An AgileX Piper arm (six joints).
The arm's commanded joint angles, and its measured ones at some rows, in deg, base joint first. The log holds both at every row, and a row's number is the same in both.
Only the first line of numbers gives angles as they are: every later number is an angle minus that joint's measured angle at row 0.
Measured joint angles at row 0: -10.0 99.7 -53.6 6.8 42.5 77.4
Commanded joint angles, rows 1 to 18: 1.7 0.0 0.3 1.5 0.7 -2.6; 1.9 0.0 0.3 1.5 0.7 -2.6; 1.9 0.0 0.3 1.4 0.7 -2.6; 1.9 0.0 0.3 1.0 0.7 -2.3; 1.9 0.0 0.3 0.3 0.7 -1.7; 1.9 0.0 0.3 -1.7 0.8 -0.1; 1.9 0.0 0.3 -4.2 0.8 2.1; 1.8 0.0 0.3 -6.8 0.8 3.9; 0.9 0.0 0.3 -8.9 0.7 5.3; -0.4 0.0 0.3 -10.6 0.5 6.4; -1.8 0.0 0.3 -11.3 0.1 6.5; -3.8 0.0 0.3 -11.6 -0.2 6.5; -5.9 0.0 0.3 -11.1 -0.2 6.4; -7.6 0.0 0.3 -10.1 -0.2 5.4; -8.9 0.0 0.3 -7.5 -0.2 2.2; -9.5 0.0 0.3 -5.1 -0.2 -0.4; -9.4 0.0 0.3 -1.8 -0.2 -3.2; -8.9 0.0 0.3 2.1 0.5 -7.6
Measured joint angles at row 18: -8.0 0.0 0.0 -7.8 0.1 3.2
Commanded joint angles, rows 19 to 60: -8.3 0.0 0.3 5.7 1.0 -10.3; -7.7 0.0 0.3 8.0 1.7 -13.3; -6.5 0.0 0.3 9.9 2.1 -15.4; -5.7 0.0 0.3 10.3 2.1 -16.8; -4.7 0.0 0.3 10.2 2.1 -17.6; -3.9 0.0 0.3 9.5 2.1 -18.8; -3.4 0.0 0.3 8.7 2.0 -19.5; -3.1 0.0 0.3 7.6 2.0 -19.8; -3.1 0.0 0.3 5.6 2.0 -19.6; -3.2 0.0 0.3 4.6 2.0 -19.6; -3.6 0.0 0.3 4.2 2.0 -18.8; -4.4 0.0 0.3 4.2 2.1 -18.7; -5.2 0.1 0.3 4.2 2.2 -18.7; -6.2 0.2 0.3 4.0 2.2 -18.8; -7.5 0.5 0.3 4.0 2.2 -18.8; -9.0 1.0 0.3 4.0 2.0 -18.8; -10.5 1.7 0.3 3.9 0.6 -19.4; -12.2 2.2 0.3 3.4 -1.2 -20.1; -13.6 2.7 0.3 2.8 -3.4 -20.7; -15.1 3.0 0.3 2.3 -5.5 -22.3; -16.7 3.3 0.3 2.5 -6.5 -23.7; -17.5 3.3 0.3 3.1 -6.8 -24.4; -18.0 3.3 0.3 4.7 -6.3 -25.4; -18.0 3.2 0.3 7.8 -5.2 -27.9; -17.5 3.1 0.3 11.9 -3.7 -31.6; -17.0 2.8 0.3 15.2 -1.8 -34.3; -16.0 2.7 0.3 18.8 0.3 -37.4; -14.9 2.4 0.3 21.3 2.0 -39.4; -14.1 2.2 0.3 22.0 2.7 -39.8; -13.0 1.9 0.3 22.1 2.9 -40.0; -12.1 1.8 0.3 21.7 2.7 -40.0; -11.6 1.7 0.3 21.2 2.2 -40.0; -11.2 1.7 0.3 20.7 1.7 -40.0; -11.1 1.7 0.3 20.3 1.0 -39.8; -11.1 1.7 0.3 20.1 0.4 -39.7; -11.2 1.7 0.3 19.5 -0.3 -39.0; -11.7 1.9 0.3 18.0 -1.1 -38.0; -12.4 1.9 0.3 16.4 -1.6 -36.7; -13.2 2.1 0.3 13.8 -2.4 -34.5; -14.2 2.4 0.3 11.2 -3.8 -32.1; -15.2 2.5 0.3 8.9 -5.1 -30.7; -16.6 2.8 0.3 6.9 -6.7 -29.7
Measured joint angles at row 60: -12.7 2.3 0.0 15.2 -1.7 -35.3
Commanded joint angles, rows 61 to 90: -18.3 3.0 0.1 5.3 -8.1 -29.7; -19.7 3.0 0.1 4.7 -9.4 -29.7; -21.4 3.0 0.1 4.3 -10.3 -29.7; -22.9 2.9 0.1 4.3 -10.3 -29.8; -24.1 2.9 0.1 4.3 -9.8 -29.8; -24.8 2.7 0.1 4.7 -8.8 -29.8; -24.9 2.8 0.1 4.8 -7.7 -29.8; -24.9 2.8 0.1 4.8 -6.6 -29.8; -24.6 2.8 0.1 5.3 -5.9 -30.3; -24.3 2.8 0.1 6.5 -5.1 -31.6; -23.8 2.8 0.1 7.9 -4.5 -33.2; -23.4 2.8 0.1 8.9 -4.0 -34.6; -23.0 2.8 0.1 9.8 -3.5 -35.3; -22.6 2.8 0.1 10.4 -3.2 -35.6; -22.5 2.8 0.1 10.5 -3.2 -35.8; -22.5 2.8 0.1 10.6 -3.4 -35.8; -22.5 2.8 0.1 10.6 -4.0 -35.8; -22.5 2.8 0.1 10.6 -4.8 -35.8; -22.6 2.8 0.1 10.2 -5.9 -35.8; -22.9 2.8 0.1 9.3 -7.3 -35.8; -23.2 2.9 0.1 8.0 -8.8 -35.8; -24.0 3.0 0.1 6.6 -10.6 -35.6; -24.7 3.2 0.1 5.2 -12.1 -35.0; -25.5 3.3 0.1 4.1 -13.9 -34.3; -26.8 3.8 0.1 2.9 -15.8 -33.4; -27.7 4.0 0.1 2.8 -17.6 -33.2; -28.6 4.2 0.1 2.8 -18.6 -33.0; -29.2 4.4 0.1 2.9 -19.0 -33.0; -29.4 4.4 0.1 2.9 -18.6 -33.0; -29.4 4.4 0.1 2.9 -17.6 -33.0
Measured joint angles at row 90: -28.0 4.0 0.0 4.1 -16.6 -33.5
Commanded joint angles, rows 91 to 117: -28.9 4.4 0.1 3.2 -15.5 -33.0; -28.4 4.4 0.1 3.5 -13.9 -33.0; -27.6 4.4 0.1 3.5 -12.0 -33.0; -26.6 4.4 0.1 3.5 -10.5 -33.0; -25.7 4.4 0.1 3.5 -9.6 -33.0; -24.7 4.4 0.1 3.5 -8.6 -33.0; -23.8 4.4 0.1 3.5 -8.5 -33.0; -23.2 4.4 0.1 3.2 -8.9 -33.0; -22.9 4.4 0.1 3.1 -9.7 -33.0; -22.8 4.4 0.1 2.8 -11.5 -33.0; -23.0 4.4 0.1 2.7 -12.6 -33.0; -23.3 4.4 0.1 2.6 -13.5 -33.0; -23.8 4.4 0.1 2.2 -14.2 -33.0; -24.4 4.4 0.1 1.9 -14.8 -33.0; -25.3 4.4 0.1 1.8 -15.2 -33.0; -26.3 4.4 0.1 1.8 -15.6 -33.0; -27.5 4.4 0.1 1.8 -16.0 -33.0; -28.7 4.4 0.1 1.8 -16.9 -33.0; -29.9 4.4 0.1 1.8 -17.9 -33.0; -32.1 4.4 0.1 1.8 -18.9 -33.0; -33.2 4.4 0.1 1.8 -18.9 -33.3; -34.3 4.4 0.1 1.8 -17.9 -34.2; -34.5 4.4 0.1 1.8 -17.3 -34.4; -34.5 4.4 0.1 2.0 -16.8 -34.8; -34.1 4.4 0.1 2.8 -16.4 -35.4; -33.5 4.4 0.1 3.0 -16.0 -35.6; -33.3 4.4 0.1 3.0 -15.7 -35.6
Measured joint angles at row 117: -34.2 4.3 0.0 2.3 -16.9 -34.4
